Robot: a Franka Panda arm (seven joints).
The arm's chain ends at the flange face. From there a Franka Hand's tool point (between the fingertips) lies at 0.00 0.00 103.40 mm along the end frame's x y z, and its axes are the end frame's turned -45 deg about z.
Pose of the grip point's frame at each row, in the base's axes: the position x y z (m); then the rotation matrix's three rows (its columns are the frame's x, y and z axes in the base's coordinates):
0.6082 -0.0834 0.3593; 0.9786 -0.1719 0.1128; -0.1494 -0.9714 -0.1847; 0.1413 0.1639 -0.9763
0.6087 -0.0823 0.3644; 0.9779 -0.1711 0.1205; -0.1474 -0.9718 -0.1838; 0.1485 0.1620 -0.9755
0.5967 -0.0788 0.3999; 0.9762 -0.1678 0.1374; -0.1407 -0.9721 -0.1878; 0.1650 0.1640 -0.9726
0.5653 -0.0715 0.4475; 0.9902 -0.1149 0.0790; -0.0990 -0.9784 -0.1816; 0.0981 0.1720 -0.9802
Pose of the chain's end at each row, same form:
0.5965 -0.0643 0.4602; 0.5704 -0.8135 0.1128; -0.7925 -0.5812 -0.1847; 0.2158 0.0160 -0.9763
0.5962 -0.0633 0.4653; 0.5705 -0.8125 0.1205; -0.7914 -0.5829 -0.1838; 0.2196 0.0095 -0.9755
0.5825 -0.0594 0.5005; 0.5716 -0.8089 0.1374; -0.7869 -0.5879 -0.1878; 0.2326 -0.0007 -0.9726
0.5571 -0.0527 0.5489; 0.6189 -0.7814 0.0790; -0.7618 -0.6218 -0.1816; 0.1910 0.0523 -0.9802

